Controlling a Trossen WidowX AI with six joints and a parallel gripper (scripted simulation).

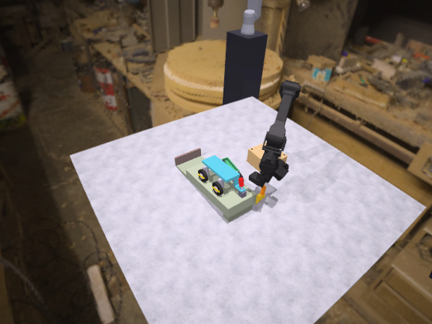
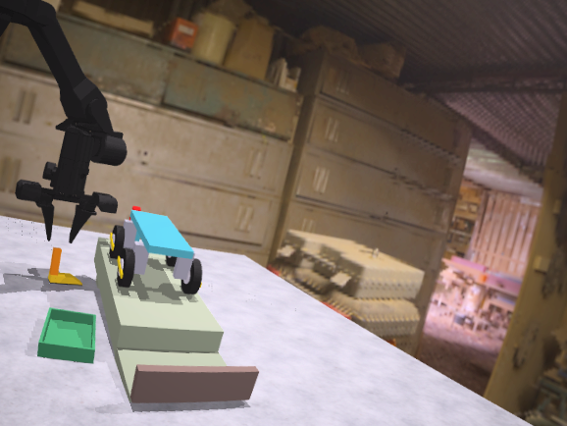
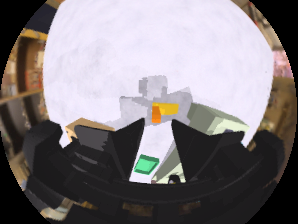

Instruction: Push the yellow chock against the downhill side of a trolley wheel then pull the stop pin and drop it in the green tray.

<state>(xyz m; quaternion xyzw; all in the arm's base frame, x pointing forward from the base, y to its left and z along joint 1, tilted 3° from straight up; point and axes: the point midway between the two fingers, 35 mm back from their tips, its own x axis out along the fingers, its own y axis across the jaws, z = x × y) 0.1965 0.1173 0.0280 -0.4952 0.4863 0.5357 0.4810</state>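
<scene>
The yellow chock lies 2 cm ahead of my gripper tip and 6 cm below it. Round my gripper tip: pale green ramp (14 cm ahead, 15 cm to the right, 3 cm below); red-headed stop pin (13 cm ahead, 2 cm to the right, 6 cm above); blue trolley (14 cm ahead, 14 cm to the right, 4 cm above).
</scene>
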